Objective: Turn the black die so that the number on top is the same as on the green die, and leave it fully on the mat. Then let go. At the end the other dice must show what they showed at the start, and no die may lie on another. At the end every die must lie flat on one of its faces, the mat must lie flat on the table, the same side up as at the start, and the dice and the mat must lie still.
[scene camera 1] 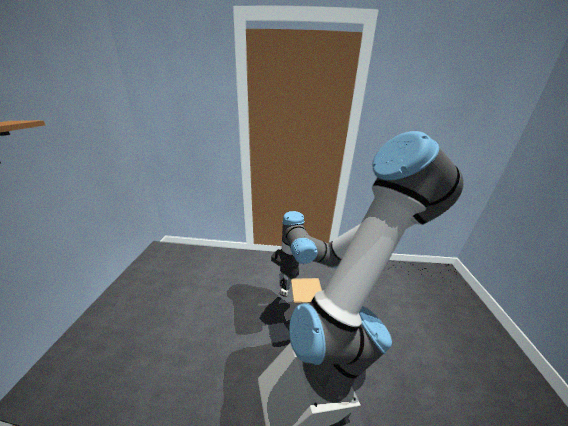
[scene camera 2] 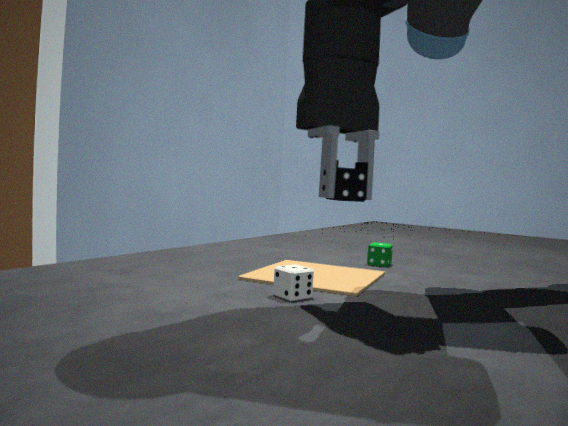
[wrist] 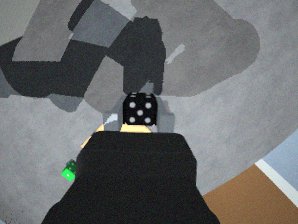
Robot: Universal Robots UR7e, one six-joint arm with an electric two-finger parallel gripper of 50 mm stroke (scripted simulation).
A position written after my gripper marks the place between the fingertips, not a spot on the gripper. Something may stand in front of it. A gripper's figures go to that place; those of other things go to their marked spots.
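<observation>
Here is my gripper (scene camera 2: 345, 198), 47 cm from the lens. A black die (scene camera 2: 351, 183) is in the scene as well, and for the die I find a distance of 45 cm from the lens.
</observation>
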